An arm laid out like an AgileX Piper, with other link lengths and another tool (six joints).
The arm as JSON. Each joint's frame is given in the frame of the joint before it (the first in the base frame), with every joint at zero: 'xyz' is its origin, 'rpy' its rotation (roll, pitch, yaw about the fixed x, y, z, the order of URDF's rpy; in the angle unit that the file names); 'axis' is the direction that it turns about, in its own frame. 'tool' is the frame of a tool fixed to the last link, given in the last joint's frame.
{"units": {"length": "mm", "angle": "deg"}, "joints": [
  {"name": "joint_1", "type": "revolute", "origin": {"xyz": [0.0, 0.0, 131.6], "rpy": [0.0, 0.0, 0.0]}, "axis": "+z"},
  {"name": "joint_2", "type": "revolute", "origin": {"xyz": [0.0, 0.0, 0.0], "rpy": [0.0, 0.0, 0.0]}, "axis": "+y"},
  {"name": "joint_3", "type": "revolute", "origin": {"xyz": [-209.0, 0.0, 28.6], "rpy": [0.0, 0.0, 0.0]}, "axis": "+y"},
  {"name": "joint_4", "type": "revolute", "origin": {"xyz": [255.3, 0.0, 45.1], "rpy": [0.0, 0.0, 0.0]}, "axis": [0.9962, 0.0, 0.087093]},
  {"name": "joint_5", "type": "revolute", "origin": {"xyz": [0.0, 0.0, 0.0], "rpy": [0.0, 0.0, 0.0]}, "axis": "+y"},
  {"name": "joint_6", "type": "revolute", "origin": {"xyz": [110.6, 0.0, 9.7], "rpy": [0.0, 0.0, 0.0]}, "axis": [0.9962, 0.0, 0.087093]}
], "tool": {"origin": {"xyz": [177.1, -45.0, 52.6], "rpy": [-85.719, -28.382, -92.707]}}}
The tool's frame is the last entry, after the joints.
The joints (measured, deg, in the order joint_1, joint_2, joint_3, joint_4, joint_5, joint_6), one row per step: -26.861, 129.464, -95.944, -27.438, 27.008, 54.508; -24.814, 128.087, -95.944, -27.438, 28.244, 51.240; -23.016, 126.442, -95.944, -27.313, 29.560, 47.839; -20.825, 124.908, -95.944, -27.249, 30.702, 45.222; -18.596, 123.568, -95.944, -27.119, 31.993, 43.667; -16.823, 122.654, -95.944, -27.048, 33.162, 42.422; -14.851, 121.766, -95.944, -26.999, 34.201, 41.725; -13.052, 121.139, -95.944, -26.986, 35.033, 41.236; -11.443, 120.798, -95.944, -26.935, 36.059, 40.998; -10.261, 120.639, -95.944, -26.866, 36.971, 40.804; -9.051, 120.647, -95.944, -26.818, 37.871, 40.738; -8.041, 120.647, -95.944, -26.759, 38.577, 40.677; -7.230, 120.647, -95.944, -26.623, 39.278, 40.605; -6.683, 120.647, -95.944, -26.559, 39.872, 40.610; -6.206, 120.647, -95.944, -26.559, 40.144, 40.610; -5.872, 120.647, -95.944, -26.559, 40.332, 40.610
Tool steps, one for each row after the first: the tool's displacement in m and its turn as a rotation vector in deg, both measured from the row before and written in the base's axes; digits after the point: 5 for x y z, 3 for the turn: 0.01324, 0.01399, 0.01269, -1.797, 1.335, 4.084; 0.01155, 0.01265, 0.01491, -1.878, 1.138, 3.829; 0.01297, 0.01675, 0.01382, -1.572, 0.722, 3.696; 0.01032, 0.01793, 0.01075, -0.928, 0.521, 2.822; 0.00670, 0.01452, 0.00670, -0.708, 0.680, 2.202; 0.00717, 0.01650, 0.00648, -0.462, 0.353, 2.046; 0.00606, 0.01533, 0.00435, -0.340, 0.332, 1.814; 0.00320, 0.01368, 0.00086, -0.110, 0.675, 1.337; 0.00125, 0.01000, -0.00069, -0.050, 0.729, 0.920; 0.00080, 0.01022, -0.00225, 0.012, 0.839, 0.863; 0.00069, 0.00860, -0.00171, 0.012, 0.653, 0.738; -0.00017, 0.00696, -0.00184, 0.069, 0.643, 0.526; -0.00075, 0.00445, -0.00145, 0.038, 0.529, 0.271; 0.00043, 0.00403, -0.00059, -0.013, 0.246, 0.363; 0.00029, 0.00282, -0.00040, -0.010, 0.170, 0.255
